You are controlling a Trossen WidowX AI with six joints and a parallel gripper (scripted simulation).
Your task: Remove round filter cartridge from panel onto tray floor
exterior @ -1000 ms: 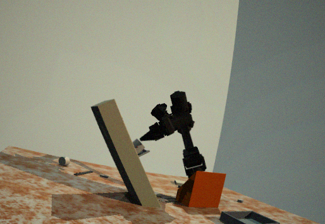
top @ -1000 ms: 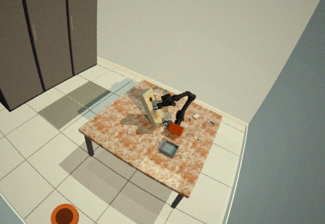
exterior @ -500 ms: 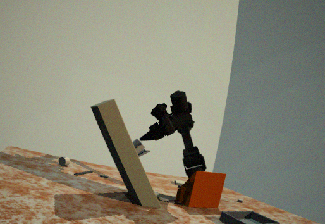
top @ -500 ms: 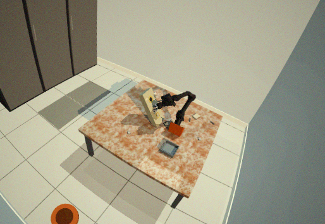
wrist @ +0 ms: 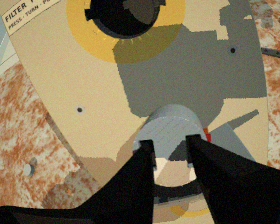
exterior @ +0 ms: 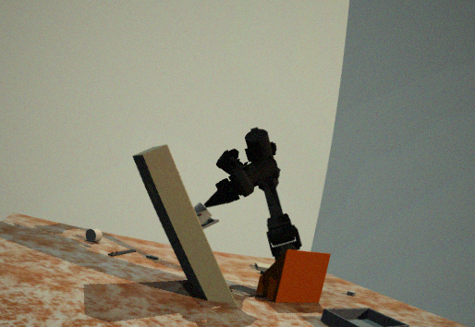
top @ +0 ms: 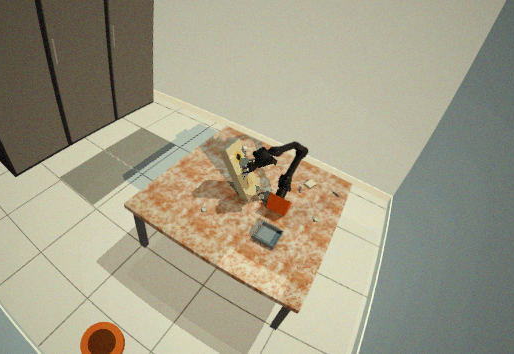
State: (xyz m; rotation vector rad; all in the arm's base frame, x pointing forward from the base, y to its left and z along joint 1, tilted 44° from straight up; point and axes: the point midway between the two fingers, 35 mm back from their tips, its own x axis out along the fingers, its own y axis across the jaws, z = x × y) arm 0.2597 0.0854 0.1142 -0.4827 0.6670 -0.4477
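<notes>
Now: gripper tip 20 mm above the round grey filter cartridge and 10 mm short of it. Also, from my gripper tip: tan service panel 50 mm below, 50 mm ahead, 10 mm to the right; then dark tray 320 mm behind, 310 mm to the left, 210 mm below.
</notes>
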